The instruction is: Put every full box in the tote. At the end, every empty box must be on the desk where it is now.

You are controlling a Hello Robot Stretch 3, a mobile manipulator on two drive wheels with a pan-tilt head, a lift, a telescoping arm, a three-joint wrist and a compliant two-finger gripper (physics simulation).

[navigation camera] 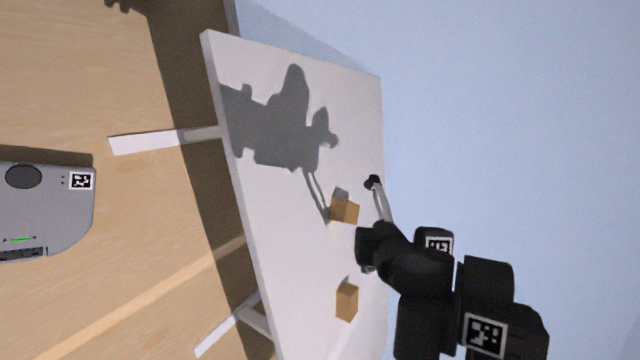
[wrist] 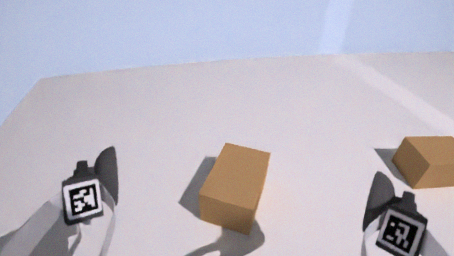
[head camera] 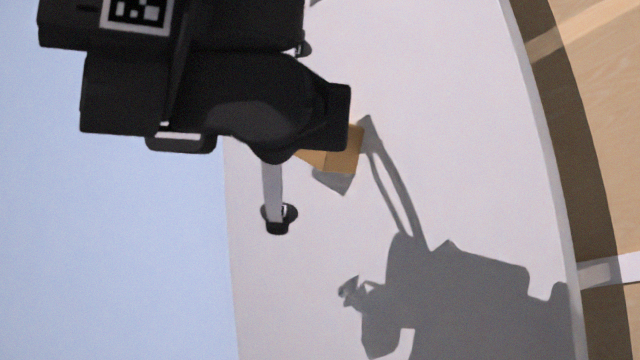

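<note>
A closed brown box sits on the white desk; my arm partly hides it in the head view. A second brown box sits on the desk, at the right edge of the wrist view. My gripper is open and empty above the desk, its fingers spread wide, with the first box between them in the wrist view but untouched. Whether either box is full or empty does not show. The tote does not show in these views.
A pale blue wall rises along the desk's far edge. My grey wheeled base stands on the wooden floor. White desk legs reach down to the floor. My arm's shadow falls across the desk.
</note>
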